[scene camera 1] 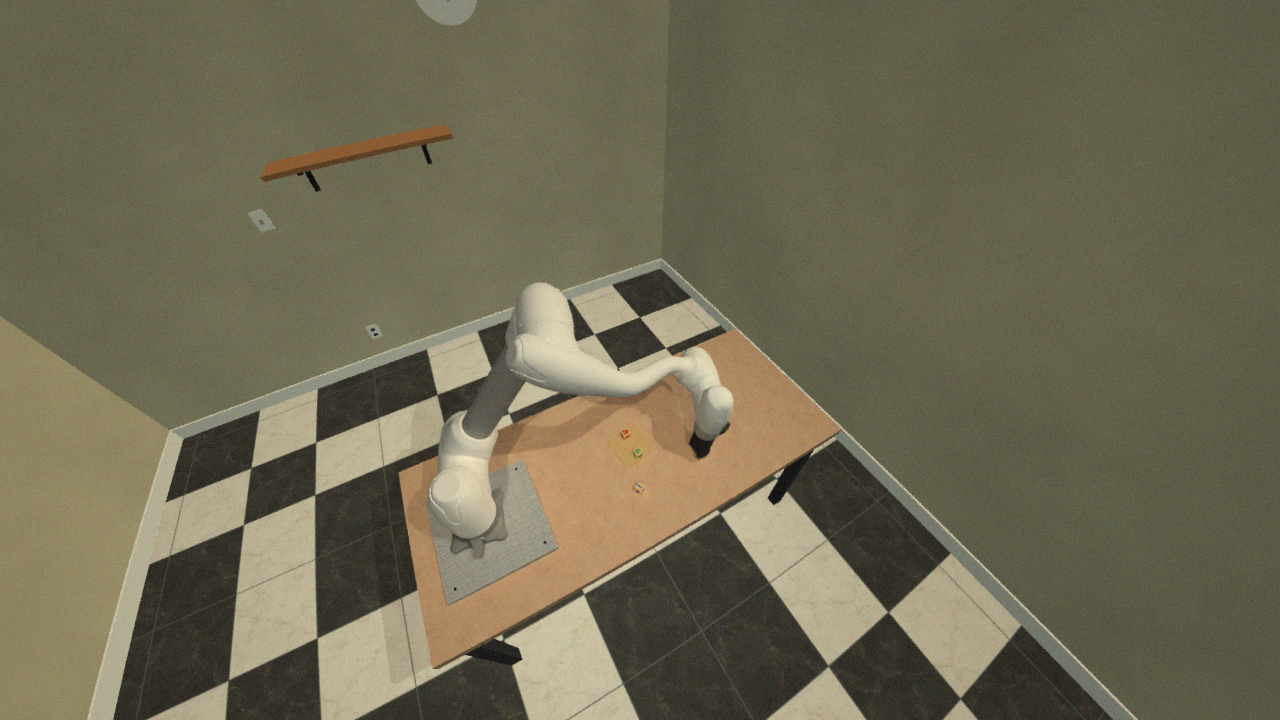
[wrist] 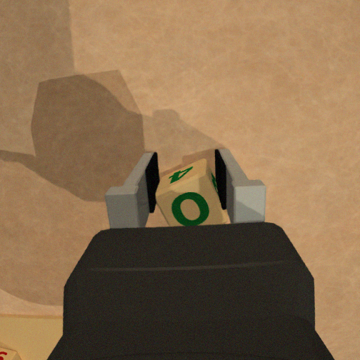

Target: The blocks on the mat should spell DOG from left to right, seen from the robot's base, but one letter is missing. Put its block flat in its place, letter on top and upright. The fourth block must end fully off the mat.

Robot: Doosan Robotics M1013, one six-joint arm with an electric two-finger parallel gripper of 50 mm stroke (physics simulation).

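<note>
A cream block with a green O on top (wrist: 190,209) stands between the finger pads in the wrist view, turned slightly, with a green 4 on one side. My gripper (wrist: 186,168) (scene camera 1: 701,450) is shut on it, low over the table, beyond the mat (scene camera 1: 622,450) (wrist: 35,330). On the mat are a red-marked block (scene camera 1: 625,433) and a green-marked block (scene camera 1: 638,453), their letters too small to read. A corner of a block with a red mark (wrist: 6,354) shows in the wrist view. Another cream block (scene camera 1: 640,488) lies off the mat, its letter unclear.
The brown table (scene camera 1: 572,528) carries the robot's grey base plate (scene camera 1: 528,510) at its left end. The arm (scene camera 1: 581,371) arches over the table behind the mat. A wall shelf (scene camera 1: 358,153) hangs high behind the table.
</note>
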